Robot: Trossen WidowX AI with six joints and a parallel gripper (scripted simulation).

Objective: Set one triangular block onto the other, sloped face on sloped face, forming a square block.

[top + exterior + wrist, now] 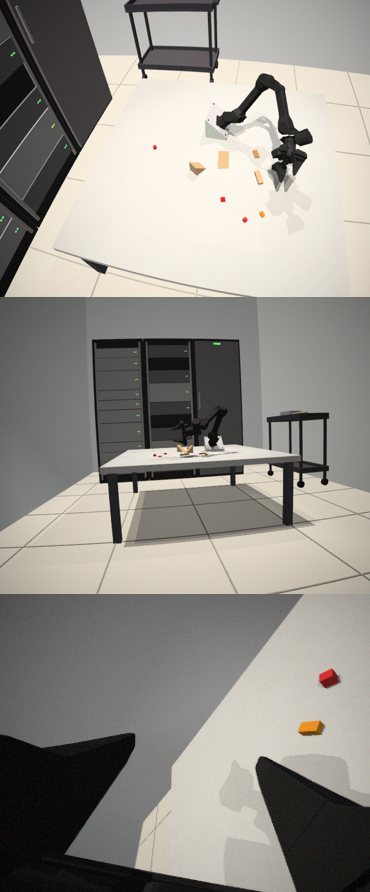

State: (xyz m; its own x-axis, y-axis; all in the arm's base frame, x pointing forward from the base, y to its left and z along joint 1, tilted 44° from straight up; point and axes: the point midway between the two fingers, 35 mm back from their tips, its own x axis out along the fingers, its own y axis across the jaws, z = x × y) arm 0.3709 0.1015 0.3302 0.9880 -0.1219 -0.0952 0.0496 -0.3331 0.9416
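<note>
Now: gripper tip 27 cm to the left of the triangular block, 21 cm past it and 15 cm above it. Round my gripper tip: tan plank (16 cm below, 11 cm behind, 10 cm to the right).
</note>
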